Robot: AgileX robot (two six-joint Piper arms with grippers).
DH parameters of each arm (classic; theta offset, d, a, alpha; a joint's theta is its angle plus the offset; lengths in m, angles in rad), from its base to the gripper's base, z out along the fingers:
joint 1: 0 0.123 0 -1.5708
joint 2: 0.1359 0 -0.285 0
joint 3: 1.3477 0 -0.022 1.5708
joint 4: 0 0.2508 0 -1.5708
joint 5: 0 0 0.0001 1.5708
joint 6: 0 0.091 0 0
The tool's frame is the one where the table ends.
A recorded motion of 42 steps. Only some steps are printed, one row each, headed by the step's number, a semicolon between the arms.
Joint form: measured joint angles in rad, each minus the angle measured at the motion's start. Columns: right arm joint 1, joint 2, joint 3, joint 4, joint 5, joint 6; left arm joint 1, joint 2, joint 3, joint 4, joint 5, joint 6.
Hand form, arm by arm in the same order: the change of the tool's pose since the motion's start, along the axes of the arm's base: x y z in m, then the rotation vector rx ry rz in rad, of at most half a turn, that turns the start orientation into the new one. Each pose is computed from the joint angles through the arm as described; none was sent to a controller.
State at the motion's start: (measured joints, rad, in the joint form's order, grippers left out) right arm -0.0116 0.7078 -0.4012 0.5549 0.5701 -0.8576; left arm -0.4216 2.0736 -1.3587 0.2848 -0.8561 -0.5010
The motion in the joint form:
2: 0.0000 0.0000 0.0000 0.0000 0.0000 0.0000; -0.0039 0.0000 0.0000 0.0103 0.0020 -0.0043
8: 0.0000 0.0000 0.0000 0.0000 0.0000 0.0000; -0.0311 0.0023 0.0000 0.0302 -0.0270 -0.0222
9: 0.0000 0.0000 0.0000 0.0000 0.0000 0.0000; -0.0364 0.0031 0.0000 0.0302 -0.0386 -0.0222
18: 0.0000 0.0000 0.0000 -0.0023 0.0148 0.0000; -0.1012 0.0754 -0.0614 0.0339 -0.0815 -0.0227
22: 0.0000 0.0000 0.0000 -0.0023 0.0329 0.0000; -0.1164 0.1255 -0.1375 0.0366 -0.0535 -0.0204
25: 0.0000 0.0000 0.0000 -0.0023 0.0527 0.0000; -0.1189 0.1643 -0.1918 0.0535 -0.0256 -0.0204
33: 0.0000 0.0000 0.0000 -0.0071 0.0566 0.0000; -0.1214 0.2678 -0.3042 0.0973 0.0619 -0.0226
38: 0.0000 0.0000 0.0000 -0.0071 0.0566 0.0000; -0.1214 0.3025 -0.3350 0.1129 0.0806 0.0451
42: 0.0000 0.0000 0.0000 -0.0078 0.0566 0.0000; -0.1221 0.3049 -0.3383 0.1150 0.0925 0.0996
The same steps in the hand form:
2: 0.0000 0.0000 0.0000 0.0000 0.0000 0.0000; -0.0012 -0.0022 -0.0003 0.0053 0.0007 -0.0103
8: 0.0000 0.0000 0.0000 0.0000 0.0000 0.0000; -0.0085 -0.0150 0.0007 -0.0091 -0.0162 -0.0600
9: 0.0000 0.0000 0.0000 0.0000 0.0000 0.0000; -0.0100 -0.0173 0.0014 -0.0153 -0.0246 -0.0682
18: -0.0009 0.0005 -0.0008 -0.0004 0.0126 0.0081; -0.0143 -0.0513 -0.0112 -0.0343 -0.0483 -0.1460
22: -0.0021 0.0012 -0.0018 0.0018 0.0280 0.0174; -0.0061 -0.0644 -0.0155 -0.0259 -0.0523 -0.1553
25: -0.0034 0.0020 -0.0028 0.0043 0.0448 0.0275; 0.0015 -0.0711 -0.0213 -0.0042 -0.0510 -0.1606
33: -0.0036 0.0020 -0.0031 0.0001 0.0482 0.0305; 0.0189 -0.0842 -0.0491 0.0747 -0.0080 -0.1645
38: -0.0036 0.0020 -0.0031 0.0001 0.0482 0.0305; 0.0236 -0.0875 -0.0601 0.1490 -0.0412 -0.1562
42: -0.0036 0.0019 -0.0031 -0.0006 0.0482 0.0306; 0.0241 -0.0880 -0.0614 0.1975 -0.0700 -0.1458

